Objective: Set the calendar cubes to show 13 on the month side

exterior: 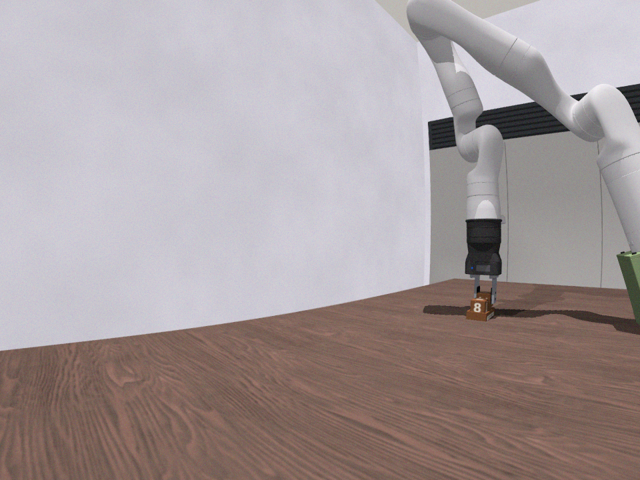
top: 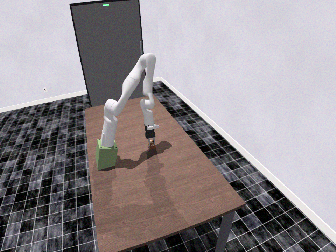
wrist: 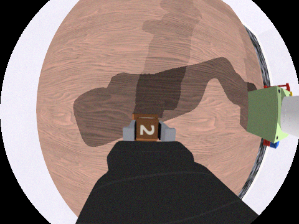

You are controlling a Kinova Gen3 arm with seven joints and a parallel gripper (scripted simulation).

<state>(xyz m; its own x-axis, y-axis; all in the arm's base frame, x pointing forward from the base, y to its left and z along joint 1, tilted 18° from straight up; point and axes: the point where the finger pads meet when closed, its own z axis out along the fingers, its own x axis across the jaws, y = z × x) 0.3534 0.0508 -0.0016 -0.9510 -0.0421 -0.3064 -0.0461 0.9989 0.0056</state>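
Now: hand 20 mm to the right of the calendar tray and 40 mm above it. Also, from my hand: brown number cube 10 mm below.
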